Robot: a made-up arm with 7 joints. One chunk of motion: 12 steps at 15 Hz.
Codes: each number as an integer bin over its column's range. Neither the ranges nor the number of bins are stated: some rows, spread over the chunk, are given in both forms.
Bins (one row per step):
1: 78 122 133 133 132 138 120
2: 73 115 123 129 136 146 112
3: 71 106 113 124 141 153 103
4: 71 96 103 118 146 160 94
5: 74 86 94 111 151 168 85
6: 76 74 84 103 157 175 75
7: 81 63 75 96 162 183 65
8: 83 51 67 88 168 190 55
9: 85 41 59 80 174 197 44
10: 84 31 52 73 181 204 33
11: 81 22 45 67 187 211 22
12: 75 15 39 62 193 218 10
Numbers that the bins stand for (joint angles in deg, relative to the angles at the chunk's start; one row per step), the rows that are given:
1: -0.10 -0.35 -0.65 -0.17 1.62 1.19 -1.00
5: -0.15 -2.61 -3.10 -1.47 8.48 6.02 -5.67
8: -0.04 -4.81 -4.80 -2.82 14.61 9.56 -9.67
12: -0.14 -7.08 -6.56 -4.36 23.63 14.07 -15.68
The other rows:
2: -0.16 -0.79 -1.28 -0.41 3.06 2.48 -2.07
3: -0.18 -1.35 -1.91 -0.70 4.87 3.60 -3.27
4: -0.18 -1.98 -2.54 -1.05 6.67 4.73 -4.47
6: -0.12 -3.37 -3.73 -1.94 10.64 7.14 -7.00
7: -0.06 -4.06 -4.30 -2.35 12.45 8.43 -8.34
9: -0.02 -5.44 -5.30 -3.29 16.78 10.69 -11.14
10: -0.03 -6.07 -5.74 -3.71 19.30 11.81 -12.61
11: -0.06 -6.64 -6.18 -4.06 21.47 12.94 -14.07

